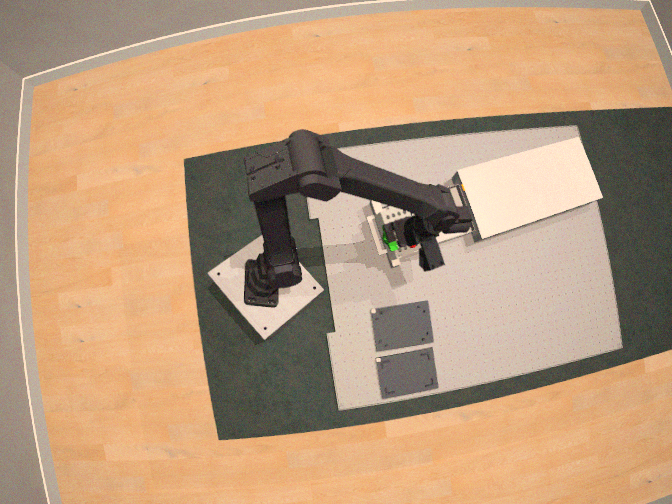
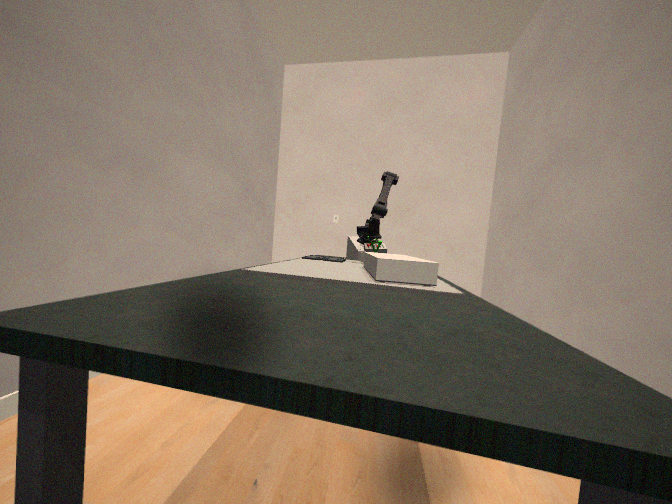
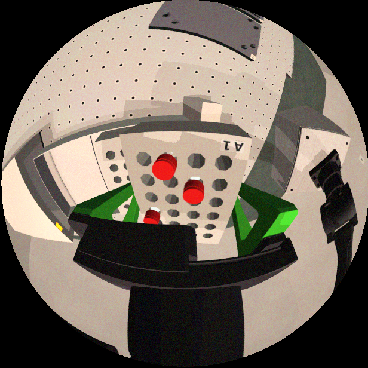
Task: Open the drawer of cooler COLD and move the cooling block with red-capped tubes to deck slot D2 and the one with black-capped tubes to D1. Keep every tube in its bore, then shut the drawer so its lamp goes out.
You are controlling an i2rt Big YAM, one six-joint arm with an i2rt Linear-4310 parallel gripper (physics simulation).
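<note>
My gripper (image 3: 184,183) (image 1: 391,242) (image 2: 372,243) is shut on a pale cooling block (image 3: 185,137) marked A1, with a green finger on each side. Three red caps (image 3: 164,167) (image 3: 193,191) (image 3: 152,216) stand in its bores. The held block is over the open drawer (image 1: 395,262); its exact height is hard to tell. A second block with bores (image 1: 388,215) (image 3: 105,172) shows behind it; no black caps can be made out. The cooler (image 1: 529,187) (image 2: 407,270) has a lit yellow lamp (image 1: 464,186) (image 3: 59,227). Two dark deck slots (image 1: 401,325) (image 1: 407,372) lie apart from the drawer, labels unreadable.
A perforated pale deck (image 1: 515,292) lies on the dark green table (image 1: 271,390). The robot's base plate (image 1: 233,273) is left of the deck. The arm (image 1: 379,184) reaches over the drawer toward the cooler's front edge and hides part of the drawer.
</note>
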